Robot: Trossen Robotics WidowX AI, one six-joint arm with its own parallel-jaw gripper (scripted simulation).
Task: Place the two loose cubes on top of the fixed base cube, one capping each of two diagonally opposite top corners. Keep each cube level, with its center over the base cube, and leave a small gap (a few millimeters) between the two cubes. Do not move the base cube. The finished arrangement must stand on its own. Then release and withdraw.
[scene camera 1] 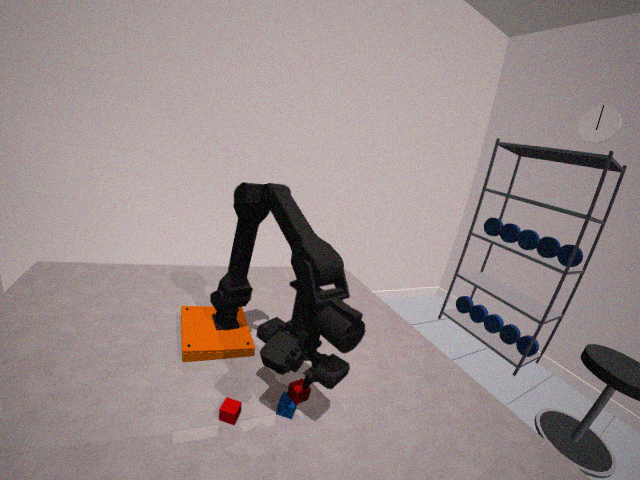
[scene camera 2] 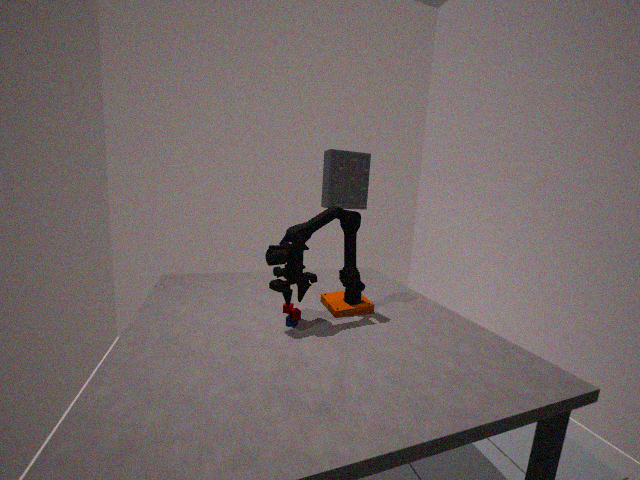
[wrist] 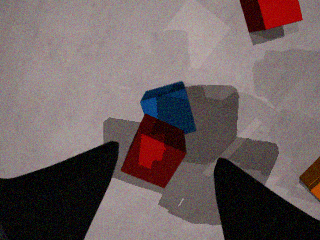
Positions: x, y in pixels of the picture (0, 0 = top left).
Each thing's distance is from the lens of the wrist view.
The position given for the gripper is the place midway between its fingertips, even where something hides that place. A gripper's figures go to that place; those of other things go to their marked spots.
gripper (wrist: 167, 157): 10 cm
blue cube (wrist: 170, 103): 14 cm
red cube (wrist: 158, 148): 12 cm
